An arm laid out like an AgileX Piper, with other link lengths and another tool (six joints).
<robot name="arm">
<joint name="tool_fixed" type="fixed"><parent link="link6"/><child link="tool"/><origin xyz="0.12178 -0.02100 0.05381" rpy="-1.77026 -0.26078 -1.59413"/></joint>
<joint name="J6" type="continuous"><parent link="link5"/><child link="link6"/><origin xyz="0.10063 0.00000 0.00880"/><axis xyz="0.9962 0 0.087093"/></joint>
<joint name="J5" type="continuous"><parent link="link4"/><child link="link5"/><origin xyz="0.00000 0.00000 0.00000"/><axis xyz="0 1 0"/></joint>
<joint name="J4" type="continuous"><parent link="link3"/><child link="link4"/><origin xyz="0.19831 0.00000 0.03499"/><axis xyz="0.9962 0 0.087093"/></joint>
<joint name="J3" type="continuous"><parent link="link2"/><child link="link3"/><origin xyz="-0.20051 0.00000 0.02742"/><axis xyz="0 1 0"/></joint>
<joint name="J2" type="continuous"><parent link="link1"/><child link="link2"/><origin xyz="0.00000 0.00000 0.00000"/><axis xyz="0 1 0"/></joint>
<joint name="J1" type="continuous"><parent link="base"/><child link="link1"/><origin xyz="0.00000 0.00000 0.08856"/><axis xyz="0 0 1"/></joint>
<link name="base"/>
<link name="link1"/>
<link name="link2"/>
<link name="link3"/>
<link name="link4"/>
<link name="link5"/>
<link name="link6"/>
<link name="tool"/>
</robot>
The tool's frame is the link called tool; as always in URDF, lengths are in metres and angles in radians. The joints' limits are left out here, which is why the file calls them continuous.
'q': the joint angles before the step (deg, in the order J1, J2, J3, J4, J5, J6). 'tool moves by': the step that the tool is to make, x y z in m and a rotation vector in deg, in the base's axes. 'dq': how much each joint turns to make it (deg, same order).
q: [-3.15 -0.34 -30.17 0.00 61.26 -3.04]
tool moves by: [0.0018 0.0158 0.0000 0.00 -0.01 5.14]
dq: [5.10 -0.02 0.01 0.04 0.01 -0.04]
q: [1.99 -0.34 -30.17 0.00 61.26 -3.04]
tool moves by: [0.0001 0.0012 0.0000 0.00 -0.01 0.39]
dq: [0.39 -0.01 0.01 0.00 -0.02 0.00]
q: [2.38 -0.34 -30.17 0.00 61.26 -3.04]
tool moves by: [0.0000 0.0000 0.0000 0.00 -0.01 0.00]
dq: [0.00 -0.01 0.01 0.00 -0.01 0.00]
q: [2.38 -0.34 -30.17 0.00 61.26 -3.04]
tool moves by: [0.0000 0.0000 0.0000 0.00 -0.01 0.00]
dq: [0.00 -0.01 0.01 0.00 -0.01 0.00]
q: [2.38 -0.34 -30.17 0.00 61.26 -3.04]
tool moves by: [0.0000 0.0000 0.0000 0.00 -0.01 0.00]
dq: [0.00 -0.01 0.01 0.00 -0.01 0.00]
